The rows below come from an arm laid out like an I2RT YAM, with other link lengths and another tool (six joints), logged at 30 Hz.
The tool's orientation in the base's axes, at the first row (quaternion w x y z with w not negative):
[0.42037 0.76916 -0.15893 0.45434]
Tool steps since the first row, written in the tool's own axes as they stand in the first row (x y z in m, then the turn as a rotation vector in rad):
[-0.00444 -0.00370 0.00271 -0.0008 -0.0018 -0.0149]
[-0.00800 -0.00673 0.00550 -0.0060 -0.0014 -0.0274]
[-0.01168 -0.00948 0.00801 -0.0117 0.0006 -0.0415]
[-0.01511 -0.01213 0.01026 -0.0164 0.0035 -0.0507]
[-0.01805 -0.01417 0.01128 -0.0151 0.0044 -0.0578]
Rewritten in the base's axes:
[0.00147 -0.00055 -0.00619 -0.0077 0.0127 0.0019]
[0.00303 -0.00144 -0.01133 -0.0178 0.0217 0.0007]
[0.00420 -0.00229 -0.01636 -0.0301 0.0309 0.0003]
[0.00529 -0.00296 -0.02107 -0.0397 0.0358 0.0000]
[0.00557 -0.00296 -0.02478 -0.0435 0.0410 0.0031]

